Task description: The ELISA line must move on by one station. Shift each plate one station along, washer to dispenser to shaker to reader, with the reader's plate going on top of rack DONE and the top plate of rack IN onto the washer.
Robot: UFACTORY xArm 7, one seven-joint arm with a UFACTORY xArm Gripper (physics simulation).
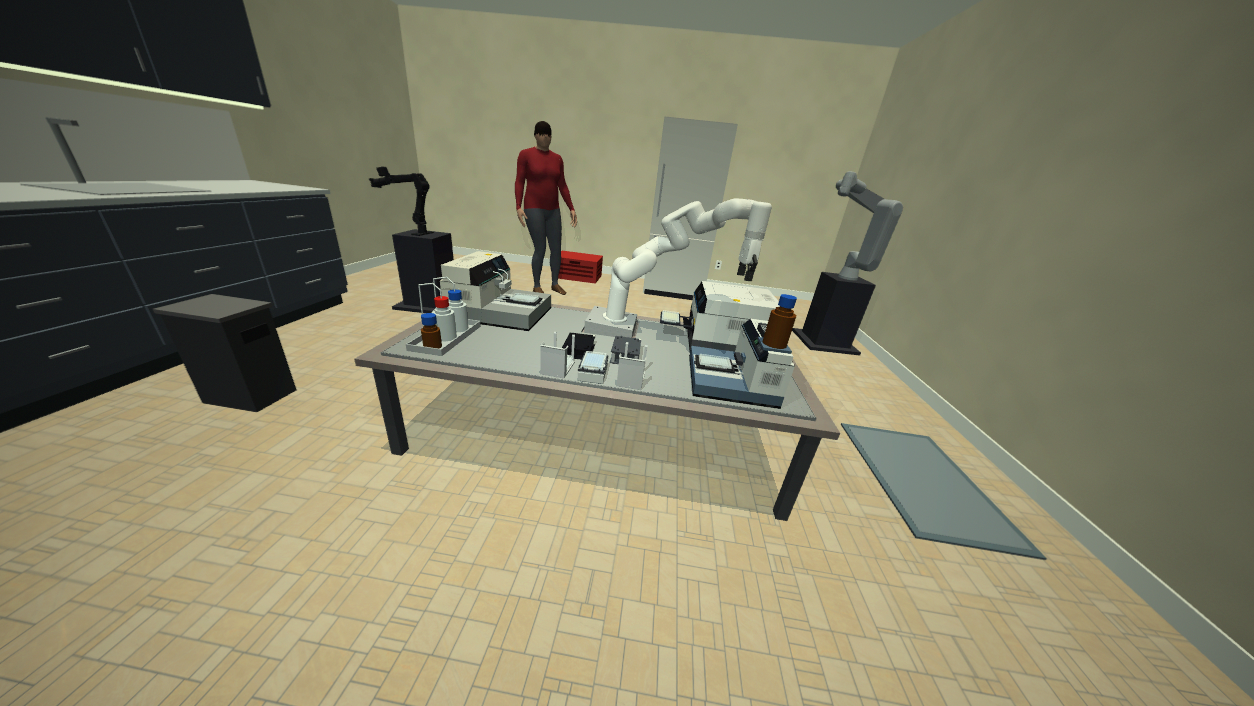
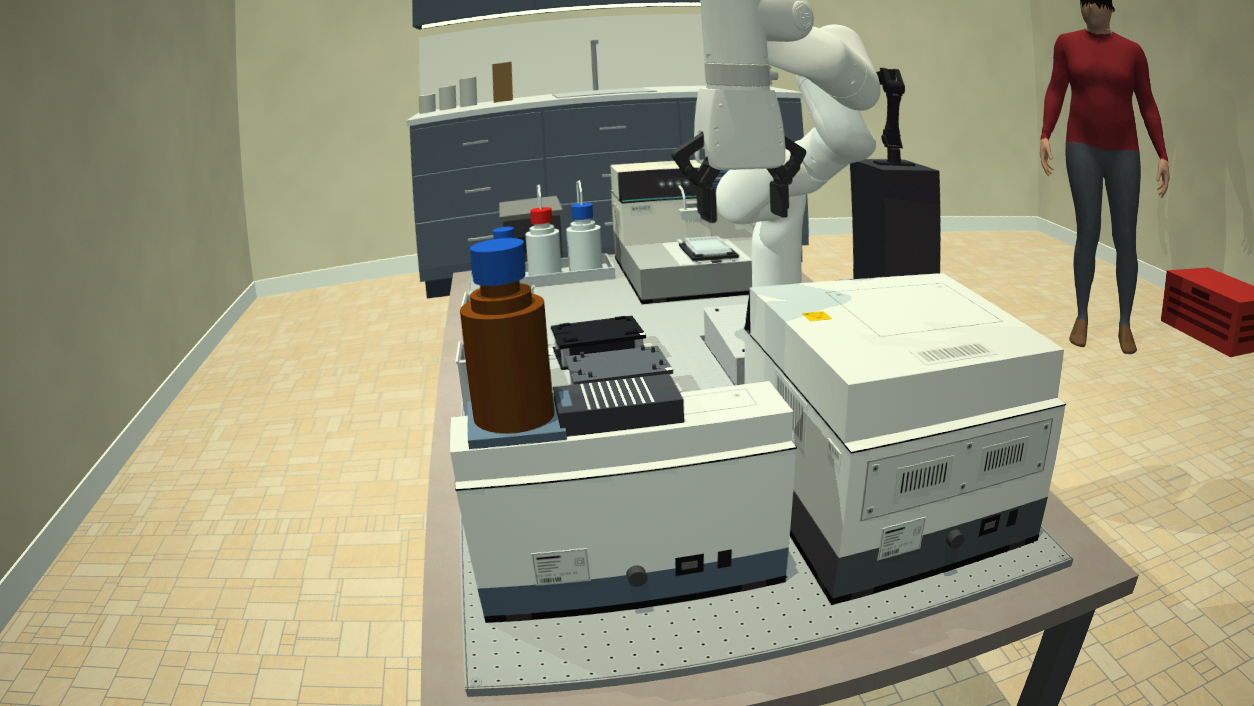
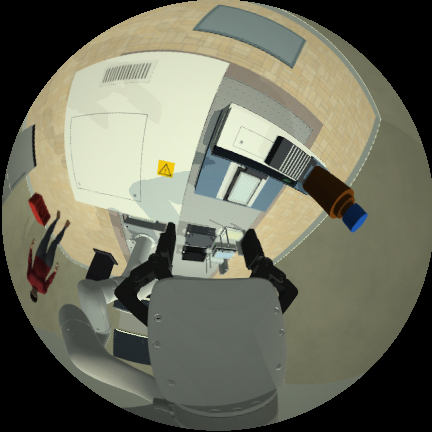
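Where they show: gripper, fingertip midpoint: [image 1: 744, 278] [image 2: 745, 217] [image 3: 210, 233]; arm's base, origin of the base link: [image 1: 614, 318] [image 3: 144, 239].
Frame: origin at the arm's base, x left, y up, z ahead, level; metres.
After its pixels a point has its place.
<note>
My gripper [image 1: 746, 267] @(x 0.536, y 0.339, z 0.253 m) [image 2: 743, 213] @(x 0.536, y 0.339, z 0.253 m) [image 3: 210, 233] @(x 0.536, y 0.339, z 0.253 m) is open and empty, high over the reader side of the table. A plate [image 1: 523, 299] @(x -0.469, y 0.054, z 0.023 m) [image 2: 707, 245] @(x -0.457, y 0.054, z -0.011 m) lies on the washer [image 1: 511, 312] @(x -0.488, y 0.027, z 0.152 m) [image 2: 688, 278] @(x -0.394, y -0.003, z 0.057 m). A plate [image 1: 716, 362] @(x 0.454, y 0.025, z 0.441 m) [image 3: 244, 189] @(x 0.454, y 0.023, z 0.426 m) lies on the blue-based dispenser [image 1: 735, 389] @(x 0.505, y -0.001, z 0.599 m) [image 3: 212, 181] @(x 0.444, y -0.001, z 0.300 m). A plate [image 1: 669, 315] @(x 0.276, y 0.061, z 0.036 m) sits on the carrier outside the large white reader [image 1: 732, 299] @(x 0.534, y 0.216, z 0.163 m) [image 2: 921, 350] @(x 0.705, y 0.216, z 0.098 m) [image 3: 130, 135] @(x 0.606, y 0.215, z 0.097 m). A pale blue-topped plate [image 1: 594, 360] @(x -0.038, y 0.013, z 0.521 m) [image 3: 223, 252] @(x -0.012, y 0.012, z 0.496 m) stands between upright panels at the front. A black platform [image 2: 598, 329] @(x -0.132, y -0.006, z 0.314 m) and a grey platform [image 2: 616, 361] @(x 0.074, y 0.006, z 0.323 m) show no plate; I cannot tell which is the shaker.
A tall brown bottle [image 1: 779, 325] @(x 0.603, y 0.262, z 0.578 m) [image 2: 507, 359] @(x 0.664, y 0.253, z 0.541 m) [image 3: 327, 191] @(x 0.623, y 0.265, z 0.496 m) with a blue cap rises from the dispenser. Smaller bottles [image 1: 445, 322] @(x -0.696, y 0.037, z 0.376 m) [image 2: 542, 249] @(x -0.679, y 0.033, z 0.348 m) stand in a tray at the far left. Upright panels [image 1: 552, 361] @(x -0.194, y 0.011, z 0.565 m) [image 1: 630, 373] @(x 0.107, y 0.010, z 0.589 m) stand at the table's front. A person [image 1: 541, 179] [image 2: 1102, 96] stands behind.
</note>
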